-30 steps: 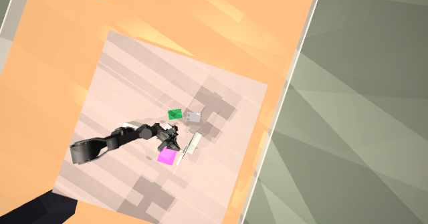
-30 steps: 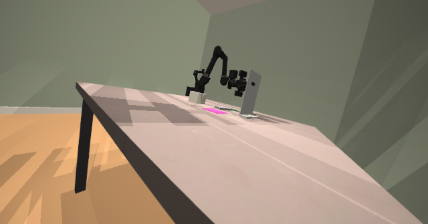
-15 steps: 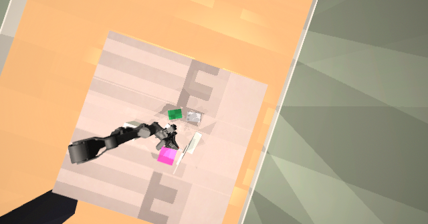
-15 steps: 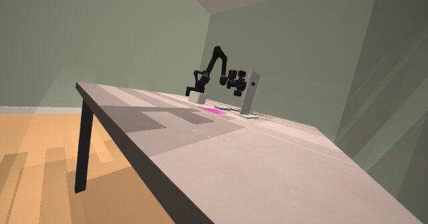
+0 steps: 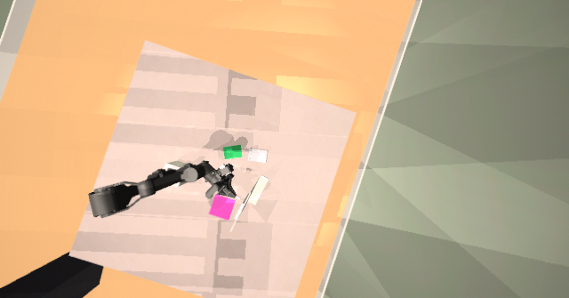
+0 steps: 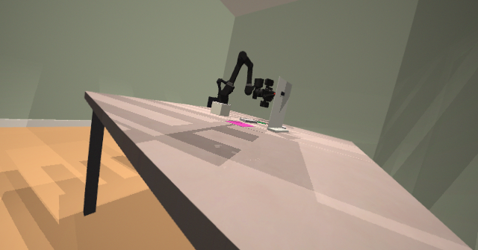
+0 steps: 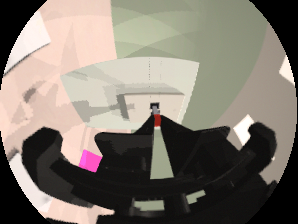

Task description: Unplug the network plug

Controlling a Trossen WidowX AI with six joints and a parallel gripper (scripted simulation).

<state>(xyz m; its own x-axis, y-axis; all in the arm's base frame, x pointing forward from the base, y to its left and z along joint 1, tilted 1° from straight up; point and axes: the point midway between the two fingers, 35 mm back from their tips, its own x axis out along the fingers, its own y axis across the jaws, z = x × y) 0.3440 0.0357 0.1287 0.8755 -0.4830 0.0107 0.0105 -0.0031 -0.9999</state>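
Right now the grey upright panel is 8 cm below my gripper tip, 5 cm ahead of it and 3 cm to the right of it. Round my gripper tip: plug (1 cm ahead).
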